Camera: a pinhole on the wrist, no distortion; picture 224 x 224 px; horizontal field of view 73.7 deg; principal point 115.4 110.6 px. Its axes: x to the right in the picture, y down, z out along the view. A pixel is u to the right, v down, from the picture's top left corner.
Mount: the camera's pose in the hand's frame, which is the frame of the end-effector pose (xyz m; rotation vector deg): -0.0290 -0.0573 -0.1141 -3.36 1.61 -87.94
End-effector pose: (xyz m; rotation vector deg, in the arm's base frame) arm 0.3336 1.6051 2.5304 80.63 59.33 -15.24
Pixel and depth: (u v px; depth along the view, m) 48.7 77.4 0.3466
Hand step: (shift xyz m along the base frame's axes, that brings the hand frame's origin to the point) 0.1204 -0.2228 0.0957
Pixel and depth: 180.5 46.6 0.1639
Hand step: -0.1157 -0.1119 -0.0327
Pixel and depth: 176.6 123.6 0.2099
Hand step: -0.0539 -0.1132 -0.1123
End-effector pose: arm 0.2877 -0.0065 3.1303 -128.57 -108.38 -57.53
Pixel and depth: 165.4 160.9 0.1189
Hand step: -0.0811 0.0416 -0.0272
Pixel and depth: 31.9 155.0 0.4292
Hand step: 0.3148 0.1766 -0.1118
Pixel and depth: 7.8 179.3 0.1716
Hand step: 0.0898 0.0504 0.0136
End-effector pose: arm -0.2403 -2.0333 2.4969 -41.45 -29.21 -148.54
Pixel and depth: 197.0 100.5 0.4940
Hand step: 0.0293 0.4488 0.2199
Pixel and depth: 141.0 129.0 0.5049
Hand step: 0.0467 0.2657 0.3148
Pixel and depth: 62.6 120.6 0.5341
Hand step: 0.2120 0.0521 0.3806
